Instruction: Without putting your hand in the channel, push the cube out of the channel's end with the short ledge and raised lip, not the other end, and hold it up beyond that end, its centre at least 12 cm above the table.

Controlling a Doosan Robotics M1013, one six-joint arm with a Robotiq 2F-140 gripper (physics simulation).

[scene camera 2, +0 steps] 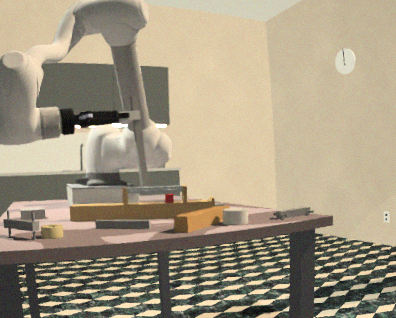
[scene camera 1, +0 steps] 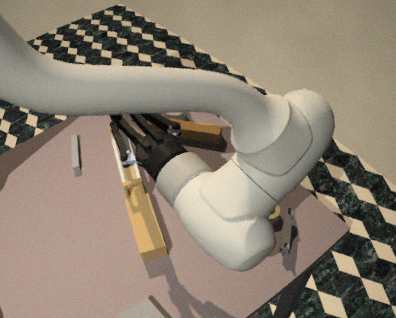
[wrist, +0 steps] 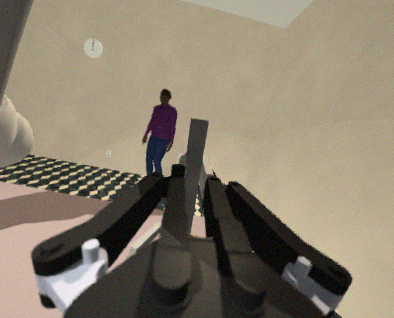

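Observation:
My gripper (scene camera 1: 125, 119) (scene camera 2: 128, 115) (wrist: 192, 164) is shut on a long grey stick (scene camera 2: 140, 160) (wrist: 196, 145), high above the table. In scene camera 2 the stick hangs steeply down from the fingertips, slightly tilted, its lower end near the top of the bridge over the channel; whether it is behind or above cannot be told. The yellow-orange channel (scene camera 1: 145, 225) (scene camera 2: 100, 212) lies on the table. The red cube (scene camera 2: 169, 198) shows in it beneath the bridge's grey bar (scene camera 2: 155, 190), near the right post. The cube does not show in scene camera 1 or the wrist view.
An orange block (scene camera 1: 202, 134) (scene camera 2: 200, 219) and a white cylinder (scene camera 2: 235, 216) stand beside the channel. A grey bar (scene camera 2: 122, 224), a yellow round piece (scene camera 1: 274, 212) (scene camera 2: 52, 231), a grey bracket (scene camera 1: 287, 230) (scene camera 2: 21, 224) and a grey rail (scene camera 2: 292, 213) lie about. A person (wrist: 162, 122) stands beyond the table.

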